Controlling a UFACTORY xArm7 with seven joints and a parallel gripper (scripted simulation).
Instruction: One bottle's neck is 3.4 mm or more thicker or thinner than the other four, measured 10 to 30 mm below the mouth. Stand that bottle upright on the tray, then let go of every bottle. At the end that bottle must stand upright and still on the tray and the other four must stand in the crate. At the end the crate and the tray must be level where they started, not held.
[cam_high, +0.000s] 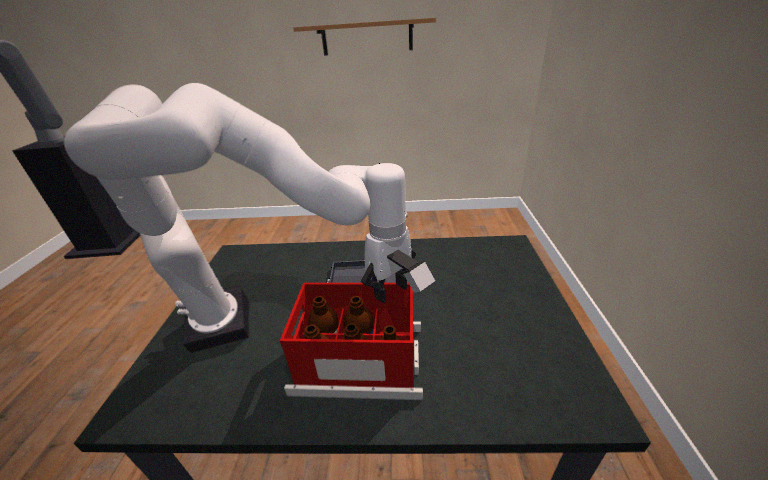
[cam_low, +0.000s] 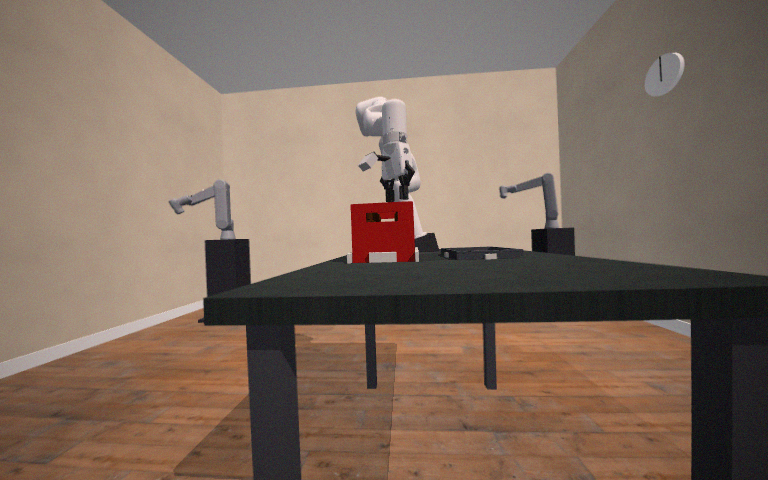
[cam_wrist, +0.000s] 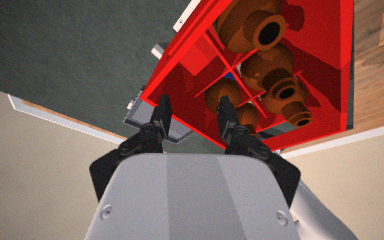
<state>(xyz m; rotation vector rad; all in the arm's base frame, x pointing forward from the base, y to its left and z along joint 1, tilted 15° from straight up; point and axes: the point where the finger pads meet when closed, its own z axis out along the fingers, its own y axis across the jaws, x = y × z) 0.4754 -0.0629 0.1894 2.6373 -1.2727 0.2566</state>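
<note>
The crate lies 120 mm below my hand, 90 mm behind it and 30 mm to the right of it. Round my hand: tray 260 mm to the left, 190 mm below, 60 mm behind.
</note>
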